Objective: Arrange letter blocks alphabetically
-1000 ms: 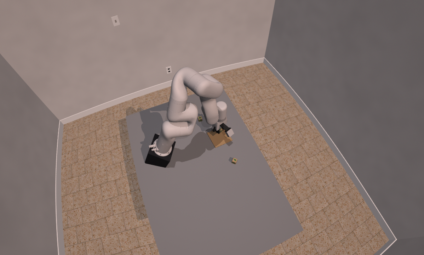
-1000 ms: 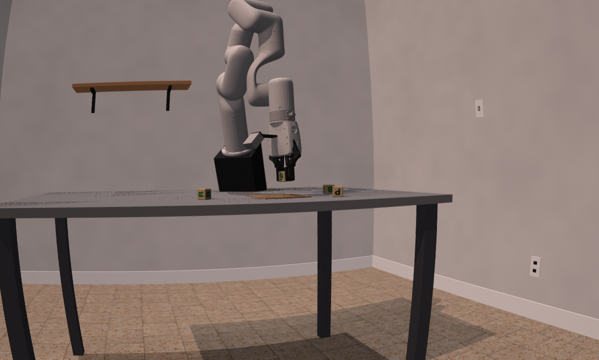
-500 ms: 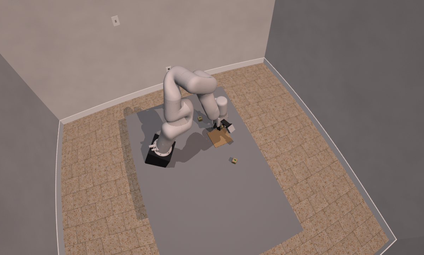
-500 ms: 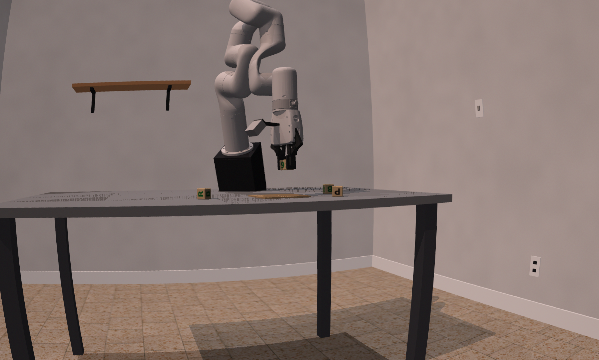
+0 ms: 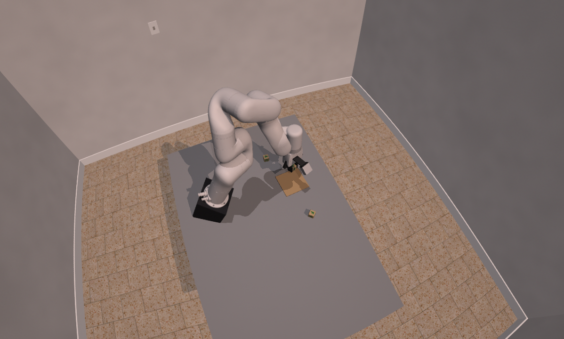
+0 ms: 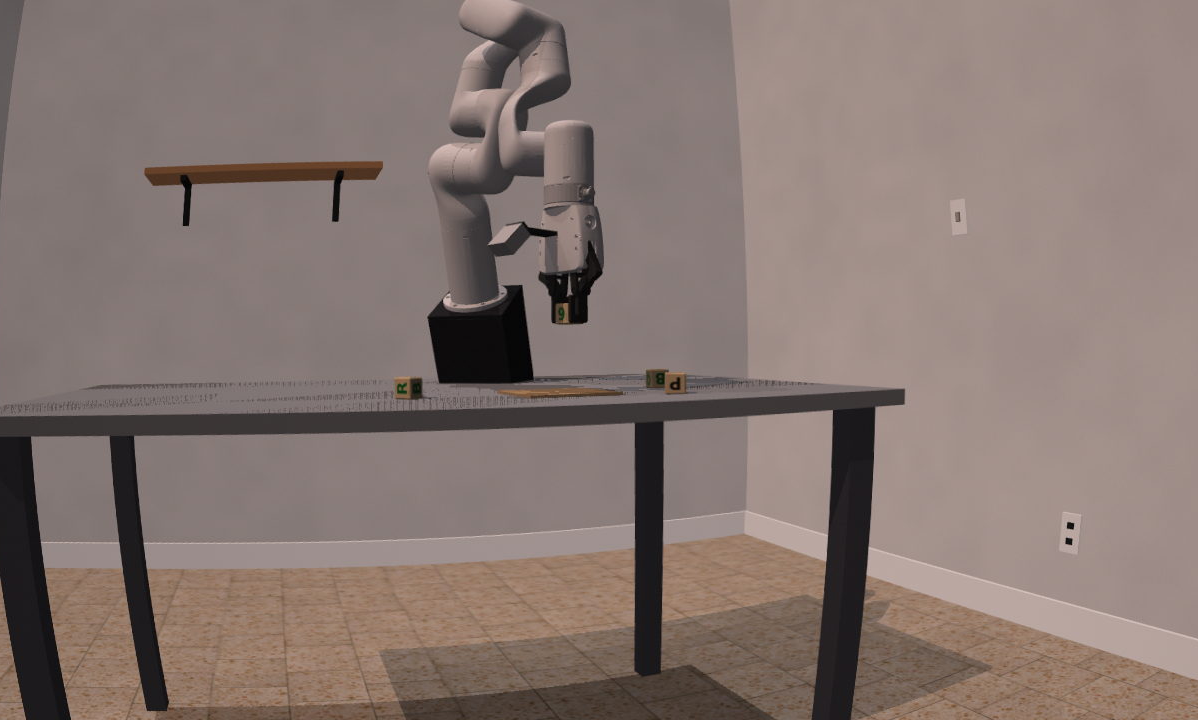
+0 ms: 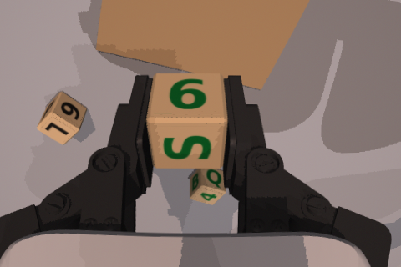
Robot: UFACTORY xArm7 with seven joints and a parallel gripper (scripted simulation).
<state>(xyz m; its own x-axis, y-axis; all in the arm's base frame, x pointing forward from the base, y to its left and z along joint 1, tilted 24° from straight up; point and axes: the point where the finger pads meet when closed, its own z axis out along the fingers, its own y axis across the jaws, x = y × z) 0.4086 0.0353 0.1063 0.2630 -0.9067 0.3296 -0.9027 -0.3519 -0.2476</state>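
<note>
My gripper is now 12 cm above the mat, 2 cm to the left of it and 1 cm past it. Round my hand: wooden block 13 cm to the left, 11 cm below, 9 cm ahead.
</note>
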